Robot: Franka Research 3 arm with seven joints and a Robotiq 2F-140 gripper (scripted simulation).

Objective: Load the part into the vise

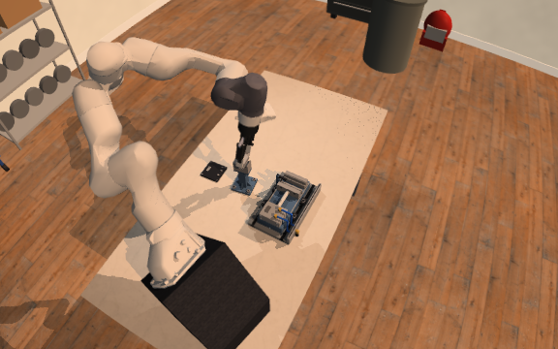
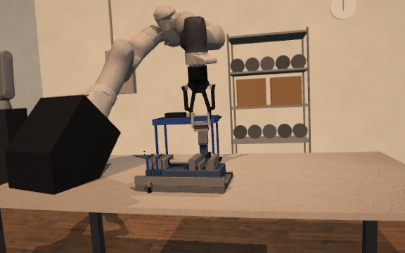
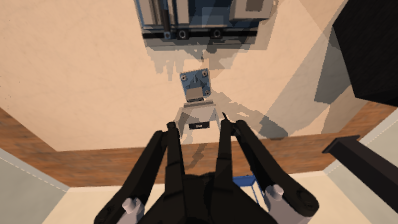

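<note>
Now: the part 30 mm below my hand. Also, from my hand: vise 30 mm behind, 190 mm to the right, 170 mm below; dark infeed plate 10 mm ahead, 180 mm to the left, 200 mm below.
</note>
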